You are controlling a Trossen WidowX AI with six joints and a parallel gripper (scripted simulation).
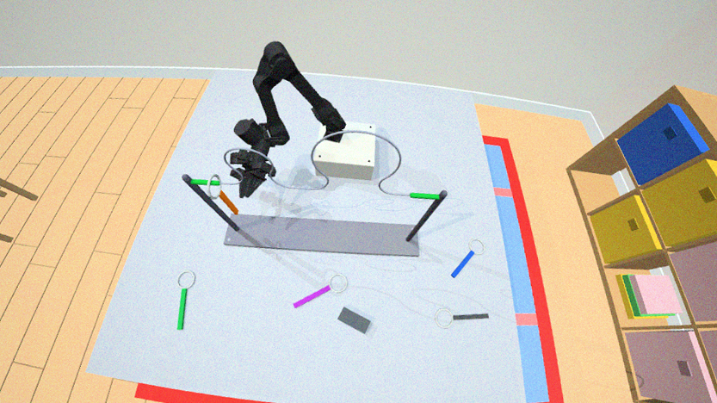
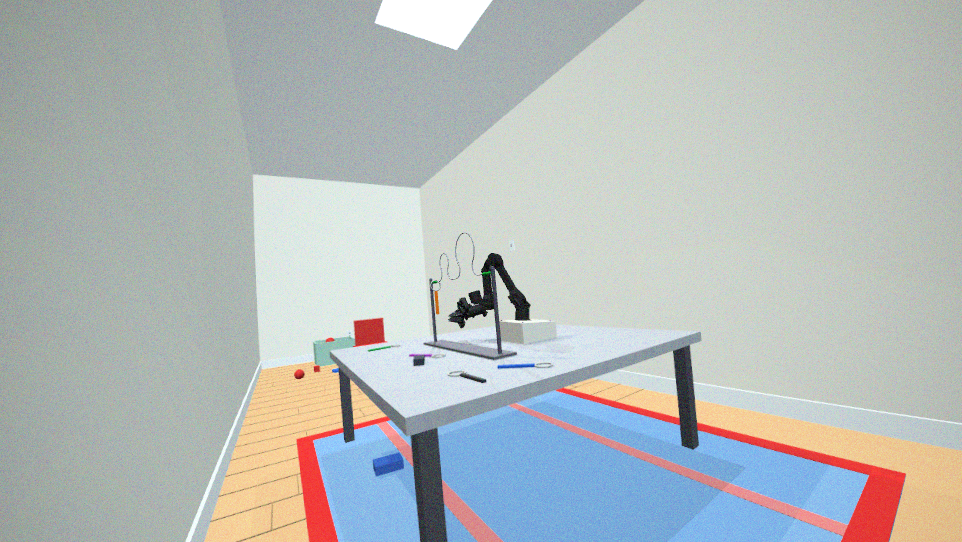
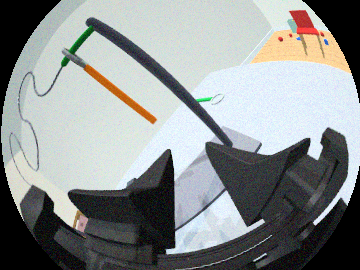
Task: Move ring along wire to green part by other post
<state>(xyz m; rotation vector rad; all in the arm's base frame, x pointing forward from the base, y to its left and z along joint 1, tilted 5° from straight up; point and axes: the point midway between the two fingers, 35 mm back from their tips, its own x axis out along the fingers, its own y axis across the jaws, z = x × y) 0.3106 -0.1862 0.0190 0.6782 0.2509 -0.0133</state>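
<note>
The orange-handled ring is 60 mm ahead of my gripper tip, 20 mm to the left of it and 130 mm above it. The rest, counted from my gripper tip: green-handled ring (310 mm ahead, 110 mm to the right, 120 mm below); dark block (240 mm ahead, 410 mm to the left, 120 mm below); purple-handled ring (180 mm ahead, 310 mm to the left, 120 mm below).
</note>
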